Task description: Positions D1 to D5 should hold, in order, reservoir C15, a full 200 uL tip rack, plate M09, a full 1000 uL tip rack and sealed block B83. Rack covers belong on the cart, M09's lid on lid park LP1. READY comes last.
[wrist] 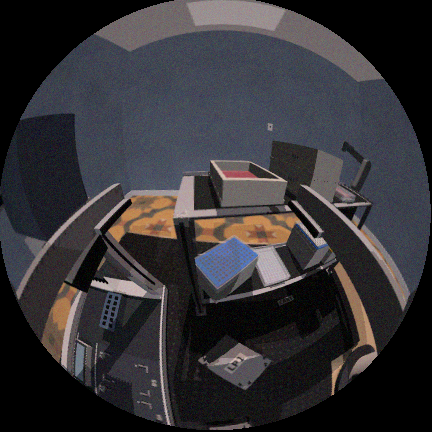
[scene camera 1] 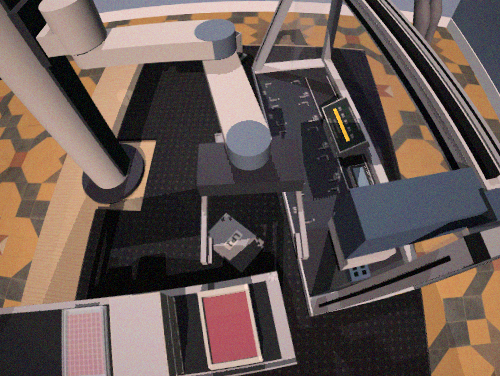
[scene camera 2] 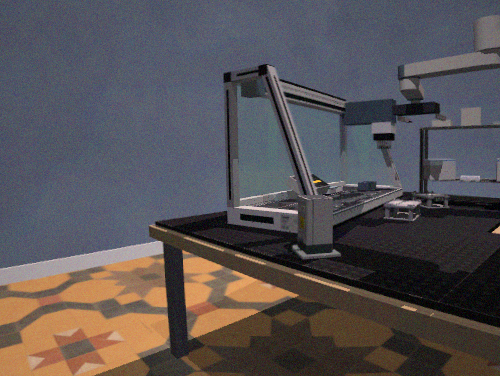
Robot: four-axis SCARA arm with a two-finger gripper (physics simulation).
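Note:
My gripper (scene camera 1: 254,254) (scene camera 2: 424,120) (wrist: 207,190) is open and empty, its fingers wide apart. In scene camera 1 it hangs above lid park LP1 (scene camera 1: 242,255) (scene camera 2: 402,204) (wrist: 246,372), a grey stand with no lid on it. A blue-topped tip rack (wrist: 227,262) stands on the cart's lower shelf, beside a white plate-like item (wrist: 272,265) and another blue-and-grey rack (wrist: 305,250). Their tip sizes are not readable. The dark deck (scene camera 1: 312,212) (wrist: 142,345) shows bare corner brackets on its visible positions; the arm hides part of it. Reservoir C15, M09 and B83 cannot be identified.
The cart (wrist: 185,195) carries a pale bin with red inside (scene camera 1: 230,327) (wrist: 250,190). A frame (scene camera 2: 232,150) and a blue-grey head (scene camera 1: 415,212) (scene camera 2: 370,111) rise over the deck. A blue holed block (scene camera 1: 359,271) (wrist: 110,311) stands at its end. A grey device (scene camera 2: 315,220) stands near the table edge.

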